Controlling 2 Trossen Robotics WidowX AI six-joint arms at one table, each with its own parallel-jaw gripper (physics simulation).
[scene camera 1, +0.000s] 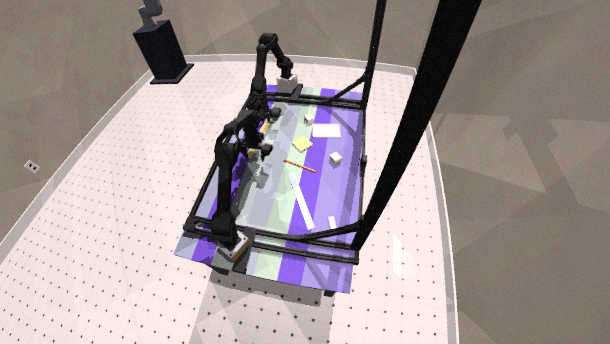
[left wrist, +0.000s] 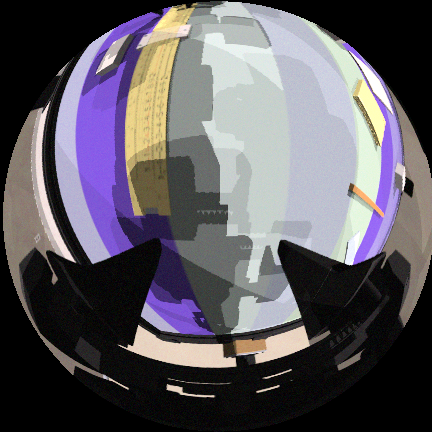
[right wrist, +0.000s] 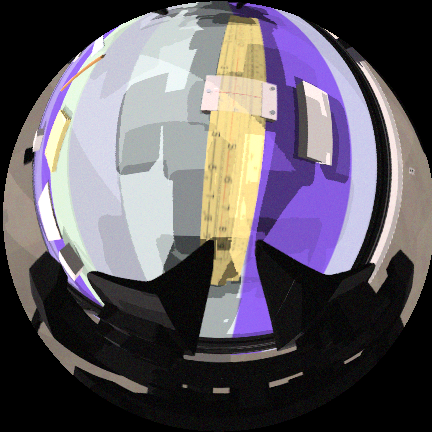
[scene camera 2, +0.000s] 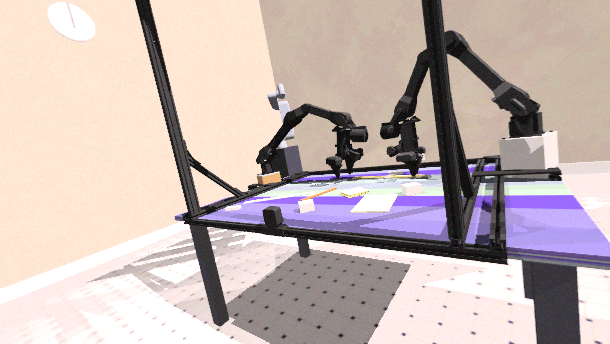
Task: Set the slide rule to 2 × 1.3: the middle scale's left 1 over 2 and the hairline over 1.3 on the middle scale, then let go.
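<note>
The yellow slide rule (scene camera 1: 265, 126) (left wrist: 150, 125) (right wrist: 232, 165) lies flat on the striped table. Its clear cursor (left wrist: 165, 36) (right wrist: 239, 95), with pale ends and a red hairline, sits across it. The scale numerals are too small to read the setting surely. My left gripper (scene camera 2: 344, 175) (left wrist: 220, 246) is wide open and empty, above the table just past one end of the rule. My right gripper (scene camera 2: 414, 174) (right wrist: 234, 245) is partly open and empty, its fingertips on either side of the rule's other end in the right wrist view. The fingers partly hide that end.
A pale block (left wrist: 114, 54) (right wrist: 314, 122) lies beside the rule. A yellow pad (scene camera 1: 302, 144) (scene camera 2: 355, 192), orange stick (scene camera 1: 300, 165) (scene camera 2: 320, 193), long white strip (scene camera 1: 302, 202), white card (scene camera 1: 326, 131) and two white cubes (scene camera 1: 308, 119) (scene camera 1: 335, 158) lie farther off. A black frame surrounds the table.
</note>
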